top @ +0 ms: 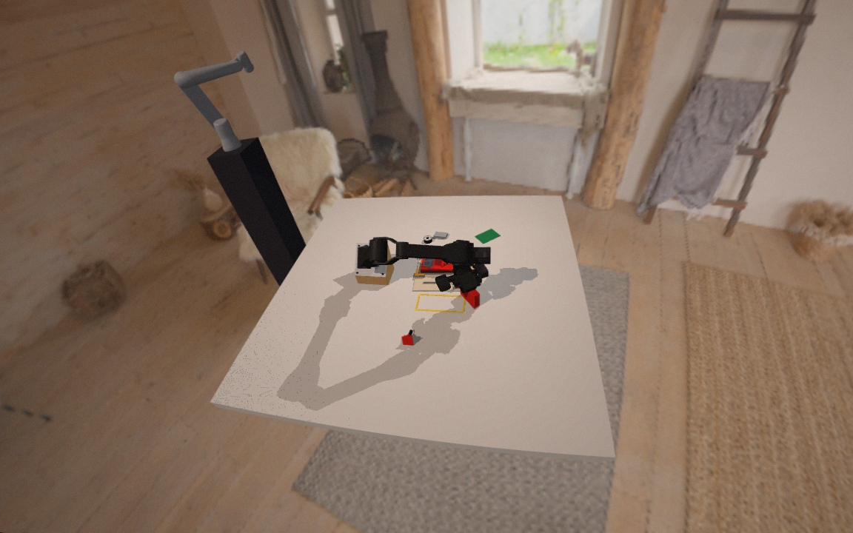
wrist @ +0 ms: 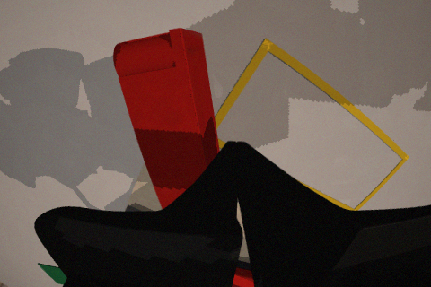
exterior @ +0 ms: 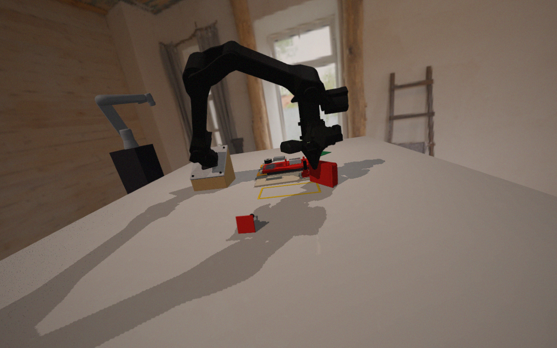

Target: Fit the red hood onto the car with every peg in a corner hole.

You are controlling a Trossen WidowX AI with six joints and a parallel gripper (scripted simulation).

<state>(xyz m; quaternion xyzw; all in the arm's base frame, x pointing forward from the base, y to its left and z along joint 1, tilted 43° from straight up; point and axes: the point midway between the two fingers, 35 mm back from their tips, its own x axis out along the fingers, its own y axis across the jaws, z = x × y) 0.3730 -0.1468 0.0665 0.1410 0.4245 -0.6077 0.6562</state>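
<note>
Right now the red hood is 20 mm below my gripper tip, 20 mm ahead of it and 10 mm to the left of it. The rest, counted from my gripper tip: jig: 180 mm to the left, 70 mm behind, 40 mm below; then green patch: 400 mm to the left, 110 mm ahead, 50 mm below.
</note>
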